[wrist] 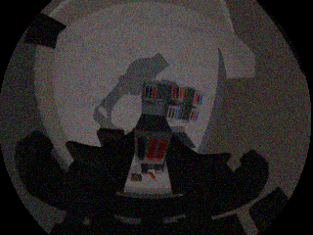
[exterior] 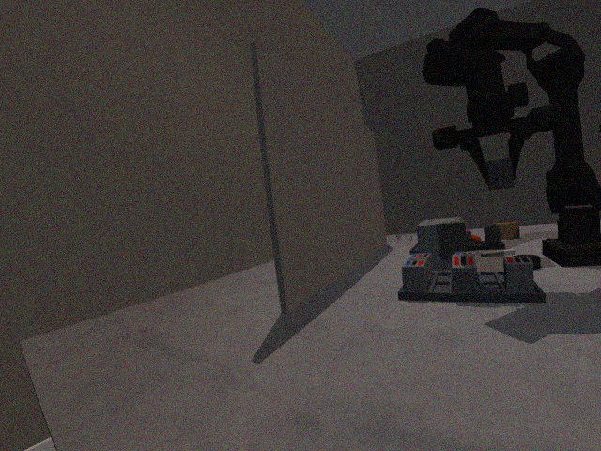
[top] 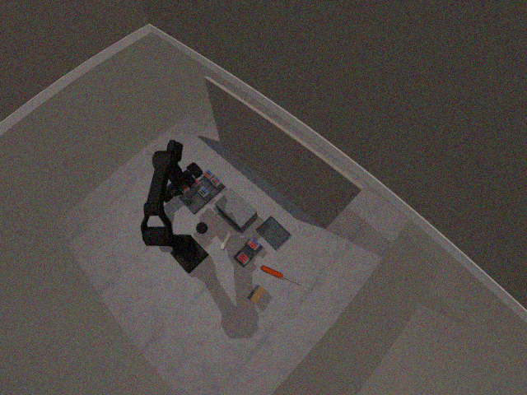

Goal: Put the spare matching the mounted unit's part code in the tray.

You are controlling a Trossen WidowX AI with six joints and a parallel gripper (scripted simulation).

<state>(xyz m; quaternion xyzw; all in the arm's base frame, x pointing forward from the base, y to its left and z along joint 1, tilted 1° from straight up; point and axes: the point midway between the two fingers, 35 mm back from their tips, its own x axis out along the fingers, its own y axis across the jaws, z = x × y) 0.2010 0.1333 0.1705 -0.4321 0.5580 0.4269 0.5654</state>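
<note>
Now: the dark square tray 39 cm to the right of my gripper tip, 16 cm below it and 8 cm ahead of it. From my gripper tip the other things lie so: tan card 47 cm to the right, 19 cm behind, 14 cm below; then tall thin panel 29 cm ahead, 24 cm to the right, 6 cm above; then grey box 19 cm to the right, 12 cm below, 7 cm ahead.
</note>
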